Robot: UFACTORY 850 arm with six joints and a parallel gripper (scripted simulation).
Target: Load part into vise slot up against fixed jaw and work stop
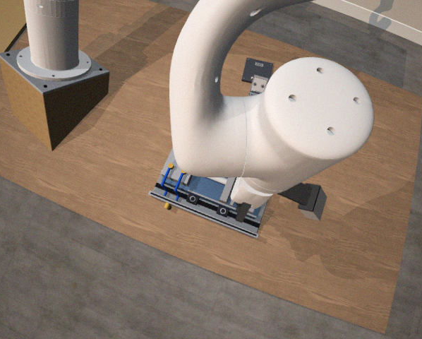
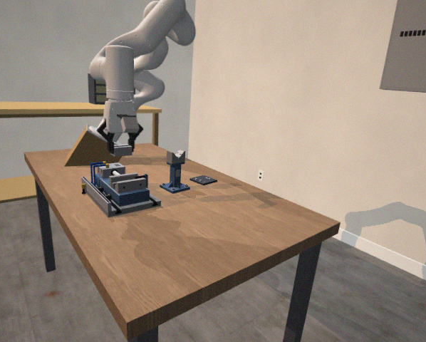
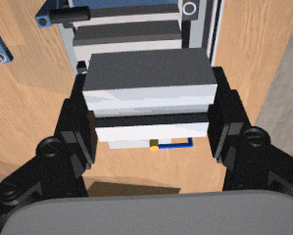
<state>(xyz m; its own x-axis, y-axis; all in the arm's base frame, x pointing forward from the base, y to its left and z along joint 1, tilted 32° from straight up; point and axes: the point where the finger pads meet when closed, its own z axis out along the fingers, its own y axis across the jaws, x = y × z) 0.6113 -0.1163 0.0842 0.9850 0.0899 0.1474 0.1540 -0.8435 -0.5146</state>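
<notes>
Now: the moving jaw 13 cm below my hand, 3 cm behind it and 1 cm to the left of it. Also, from my hand: work stop (12 cm below, 7 cm to the left, 1 cm behind); part (right at my hand); fixed jaw (13 cm below, 3 cm ahead, 2 cm to the left).
</notes>
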